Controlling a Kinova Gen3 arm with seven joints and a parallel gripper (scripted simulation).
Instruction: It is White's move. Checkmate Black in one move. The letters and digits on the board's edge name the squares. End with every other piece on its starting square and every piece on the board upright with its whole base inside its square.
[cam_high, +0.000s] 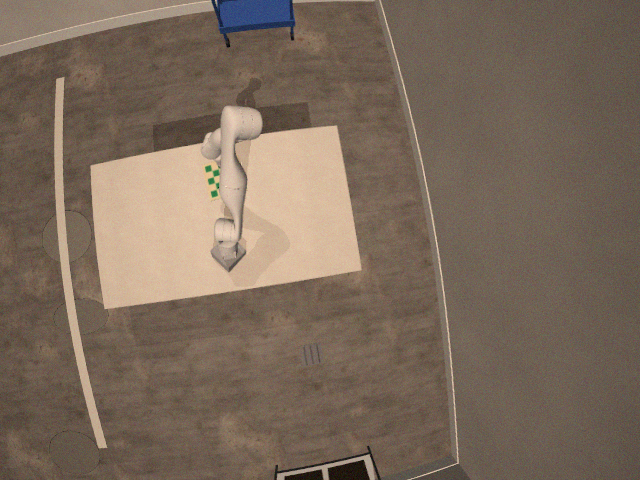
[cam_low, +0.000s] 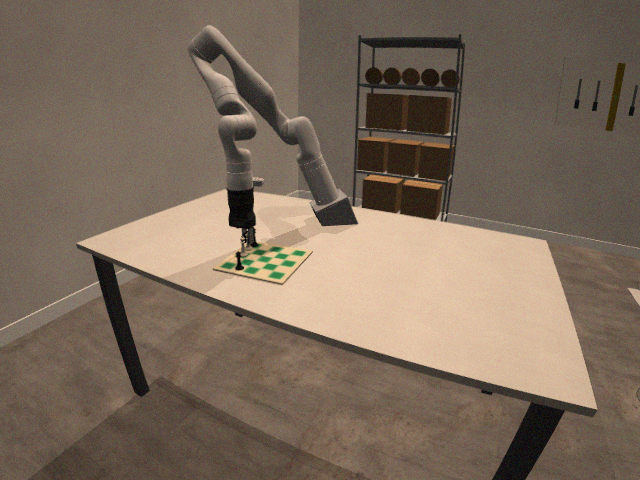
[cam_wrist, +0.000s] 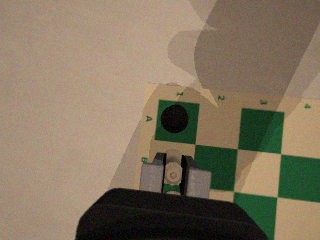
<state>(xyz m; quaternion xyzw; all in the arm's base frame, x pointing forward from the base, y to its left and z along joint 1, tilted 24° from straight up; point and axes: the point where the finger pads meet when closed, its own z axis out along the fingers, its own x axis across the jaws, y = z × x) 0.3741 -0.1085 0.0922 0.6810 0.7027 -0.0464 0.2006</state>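
Now: the tall white piece 40 mm ahead of my hand and 10 mm below it. Also, from my hand: tall black piece (40 mm behind, 10 mm below); then chessboard (80 mm to the left, 50 mm below, 40 mm ahead); then short black piece (120 mm ahead, 40 mm to the left, 20 mm below).
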